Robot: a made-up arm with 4 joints.
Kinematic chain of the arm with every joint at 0, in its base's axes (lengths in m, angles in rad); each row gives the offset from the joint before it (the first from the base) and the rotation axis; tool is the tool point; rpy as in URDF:
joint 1: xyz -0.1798 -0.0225 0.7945 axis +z
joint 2: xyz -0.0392 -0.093 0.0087 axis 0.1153 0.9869 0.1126
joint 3: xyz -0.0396 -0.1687 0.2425 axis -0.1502 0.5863 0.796
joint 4: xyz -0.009 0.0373 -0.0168 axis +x
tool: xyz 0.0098 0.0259 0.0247 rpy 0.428 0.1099 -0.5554
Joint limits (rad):
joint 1: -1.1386..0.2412
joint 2: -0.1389..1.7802
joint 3: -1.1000..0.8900
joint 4: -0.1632..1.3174
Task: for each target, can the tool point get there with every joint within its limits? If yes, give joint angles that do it. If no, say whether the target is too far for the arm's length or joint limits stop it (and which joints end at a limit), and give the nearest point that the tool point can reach.
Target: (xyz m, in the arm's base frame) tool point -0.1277 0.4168 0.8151
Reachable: no: joint limits stop it (at a limit: joint 1, joint 2, joint 4) | nearest point -0.4195 0.0262 1.0383 | short by 0.536 m
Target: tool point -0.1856 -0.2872 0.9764
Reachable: yes | joints -0.5874 0.9509 0.3003 0.2396
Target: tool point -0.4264 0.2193 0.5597
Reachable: no: joint limits stop it (at a limit: joint 1, joint 2, joint 4) | nearest point -0.4278 0.0318 1.0396 | short by 0.515 m
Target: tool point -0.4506 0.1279 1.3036
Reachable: no: too far | nearest point -0.4322 0.0166 1.0528 | short by 0.275 m
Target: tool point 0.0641 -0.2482 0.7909
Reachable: yes | joints 0.0812 1.6222 -0.7989 1.1595
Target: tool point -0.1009 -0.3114 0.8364
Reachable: yes | joints -0.5101 1.5825 0.4586 0.0301
